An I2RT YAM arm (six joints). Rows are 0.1 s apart.
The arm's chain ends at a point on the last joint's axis. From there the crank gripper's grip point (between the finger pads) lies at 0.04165 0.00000 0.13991 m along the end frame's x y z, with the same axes.
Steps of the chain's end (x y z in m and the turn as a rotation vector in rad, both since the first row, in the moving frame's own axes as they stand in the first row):
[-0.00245, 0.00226, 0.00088, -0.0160, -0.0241, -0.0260]
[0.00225, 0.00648, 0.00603, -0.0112, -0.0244, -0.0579]
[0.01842, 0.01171, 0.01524, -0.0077, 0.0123, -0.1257]
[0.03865, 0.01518, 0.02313, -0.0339, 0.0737, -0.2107]
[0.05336, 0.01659, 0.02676, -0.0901, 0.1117, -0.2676]
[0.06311, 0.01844, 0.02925, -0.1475, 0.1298, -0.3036]
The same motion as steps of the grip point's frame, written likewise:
[-0.00582, 0.00347, 0.00183, -0.0160, -0.0241, -0.0260]
[-0.00120, 0.00574, 0.00701, -0.0112, -0.0244, -0.0579]
[0.01987, 0.00745, 0.01473, -0.0077, 0.0123, -0.1257]
[0.04834, 0.01005, 0.01978, -0.0339, 0.0737, -0.2107]
[0.06868, 0.01575, 0.02125, -0.0901, 0.1117, -0.2676]
[0.08173, 0.02314, 0.02221, -0.1475, 0.1298, -0.3036]

